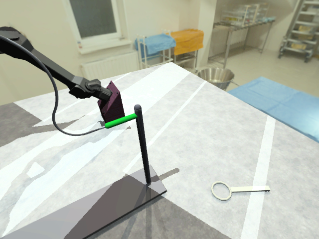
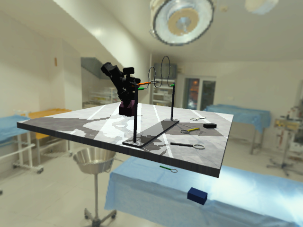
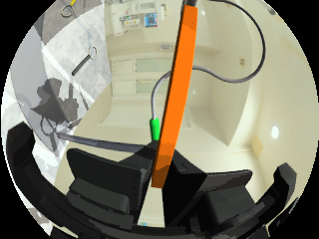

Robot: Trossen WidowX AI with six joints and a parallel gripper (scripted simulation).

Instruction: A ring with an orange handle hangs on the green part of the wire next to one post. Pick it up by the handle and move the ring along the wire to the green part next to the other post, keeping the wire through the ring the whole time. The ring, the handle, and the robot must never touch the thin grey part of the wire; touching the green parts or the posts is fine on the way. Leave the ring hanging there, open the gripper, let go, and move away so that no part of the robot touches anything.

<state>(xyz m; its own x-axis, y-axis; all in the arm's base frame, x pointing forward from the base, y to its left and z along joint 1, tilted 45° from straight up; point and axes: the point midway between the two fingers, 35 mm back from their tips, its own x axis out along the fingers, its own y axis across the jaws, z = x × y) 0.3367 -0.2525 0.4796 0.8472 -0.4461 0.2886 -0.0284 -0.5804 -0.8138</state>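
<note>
My gripper tip is now 100 mm to the right of the ring with orange handle, 20 mm below it and 20 mm short of it. From my gripper tip the other things lie so: black block (500 mm to the left, 360 mm ahead, 280 mm below).
</note>
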